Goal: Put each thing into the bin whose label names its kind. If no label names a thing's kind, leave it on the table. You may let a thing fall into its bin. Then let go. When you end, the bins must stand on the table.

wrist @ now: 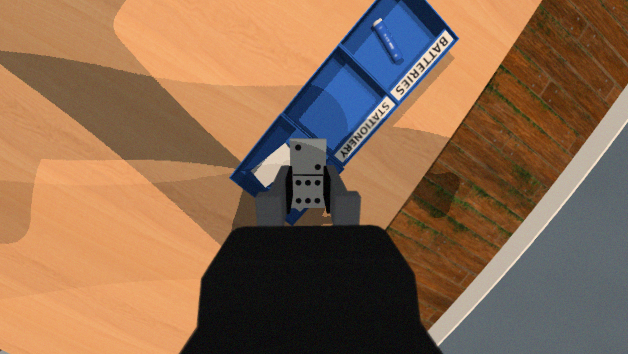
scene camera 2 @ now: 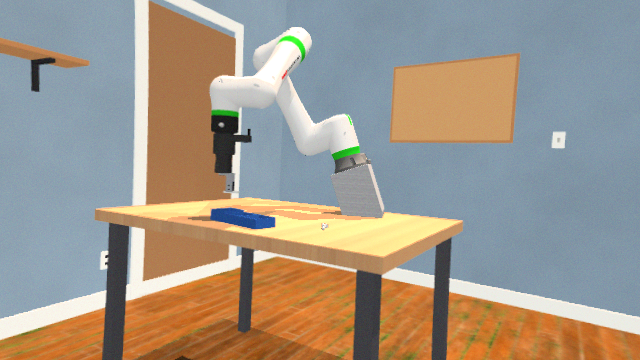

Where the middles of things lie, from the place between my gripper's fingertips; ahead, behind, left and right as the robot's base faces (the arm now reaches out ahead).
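Labels:
There's the blue three-part bin tray (scene camera 2: 234, 216), and it's 80 mm below my hand and 60 mm to the left of it.

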